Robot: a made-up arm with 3 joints.
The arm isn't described. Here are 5 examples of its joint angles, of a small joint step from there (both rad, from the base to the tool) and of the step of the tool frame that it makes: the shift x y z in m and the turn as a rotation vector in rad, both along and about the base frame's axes.
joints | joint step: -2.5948 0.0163 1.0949 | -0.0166 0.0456 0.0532
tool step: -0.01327 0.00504 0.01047 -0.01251 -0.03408 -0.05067
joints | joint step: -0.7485 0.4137 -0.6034 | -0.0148 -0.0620 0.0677
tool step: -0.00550 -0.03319 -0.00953 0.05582 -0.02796 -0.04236
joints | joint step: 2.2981 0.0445 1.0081 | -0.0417 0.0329 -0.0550
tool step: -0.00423 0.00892 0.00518 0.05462 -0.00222 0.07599
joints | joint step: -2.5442 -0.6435 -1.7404 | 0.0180 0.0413 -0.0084
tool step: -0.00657 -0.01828 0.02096 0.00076 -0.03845 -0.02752
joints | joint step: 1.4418 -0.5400 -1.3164 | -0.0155 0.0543 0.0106
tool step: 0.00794 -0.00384 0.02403 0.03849 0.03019 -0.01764
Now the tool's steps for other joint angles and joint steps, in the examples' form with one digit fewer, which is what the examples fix.
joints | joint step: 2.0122 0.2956 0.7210 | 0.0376 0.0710 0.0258
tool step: 0.0140 -0.0527 -0.0016 0.0444 0.0175 -0.0960
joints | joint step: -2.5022 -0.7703 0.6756 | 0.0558 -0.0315 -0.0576
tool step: -0.0191 -0.0275 -0.0149 0.0441 0.0269 -0.0175
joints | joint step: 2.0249 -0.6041 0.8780 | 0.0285 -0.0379 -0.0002
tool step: 0.0073 -0.0008 -0.0161 -0.0378 -0.0045 -0.0089
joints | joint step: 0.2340 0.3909 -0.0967 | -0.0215 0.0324 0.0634
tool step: 0.0107 0.0009 -0.0013 -0.0327 0.0161 -0.0439
